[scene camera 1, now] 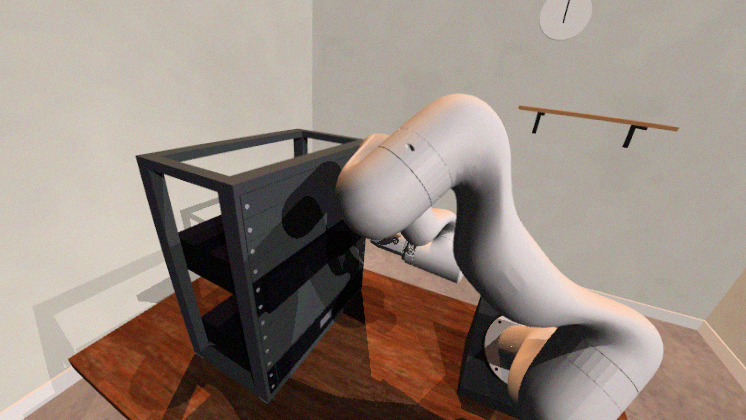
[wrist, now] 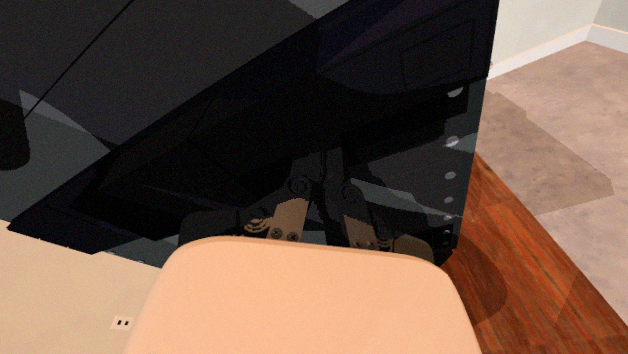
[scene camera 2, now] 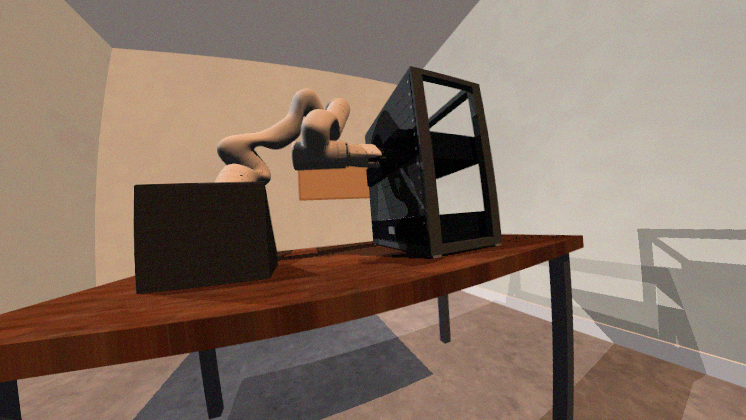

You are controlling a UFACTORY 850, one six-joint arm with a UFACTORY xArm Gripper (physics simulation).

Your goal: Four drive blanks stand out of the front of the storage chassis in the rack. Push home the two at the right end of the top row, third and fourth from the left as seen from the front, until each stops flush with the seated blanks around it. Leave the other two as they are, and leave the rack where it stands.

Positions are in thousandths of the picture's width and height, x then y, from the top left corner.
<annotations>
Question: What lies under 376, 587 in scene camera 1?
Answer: A rack.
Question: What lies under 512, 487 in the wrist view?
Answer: The gripper.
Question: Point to a rack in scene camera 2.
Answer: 540, 449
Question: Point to a rack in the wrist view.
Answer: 198, 352
</annotations>
